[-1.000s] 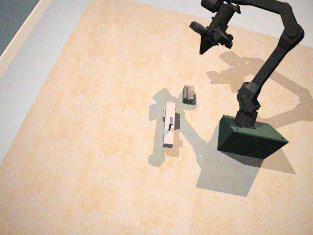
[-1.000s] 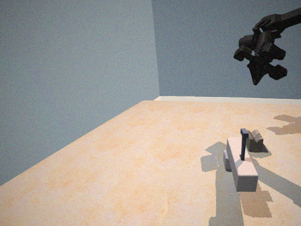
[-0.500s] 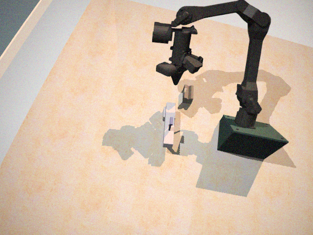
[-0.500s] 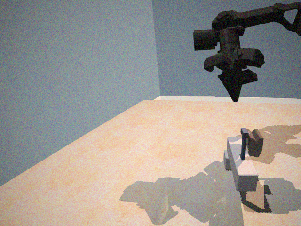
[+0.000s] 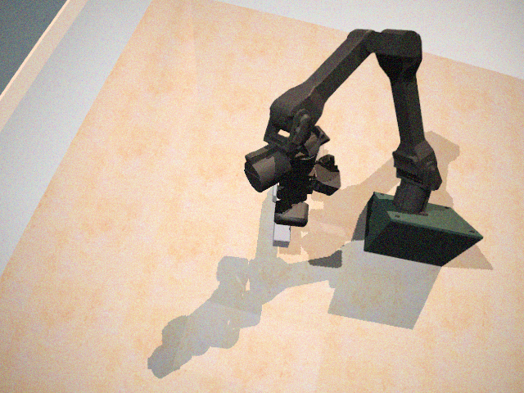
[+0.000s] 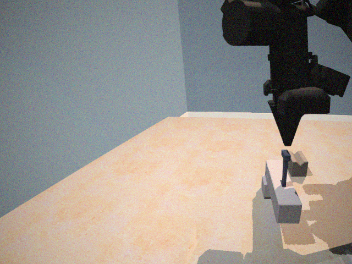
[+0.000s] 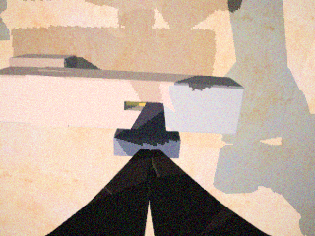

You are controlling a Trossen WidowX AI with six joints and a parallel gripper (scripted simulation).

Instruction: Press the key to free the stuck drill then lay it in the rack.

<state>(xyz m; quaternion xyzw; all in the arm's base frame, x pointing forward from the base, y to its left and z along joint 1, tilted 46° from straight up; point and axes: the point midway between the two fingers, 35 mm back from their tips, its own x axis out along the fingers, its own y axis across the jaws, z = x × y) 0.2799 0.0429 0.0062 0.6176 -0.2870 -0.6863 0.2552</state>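
Right now my gripper tip is 4 cm above the dark key. Round my gripper tip: drill 5 cm to the right, 9 cm below; then rack 7 cm behind, 19 cm to the right, 13 cm below.
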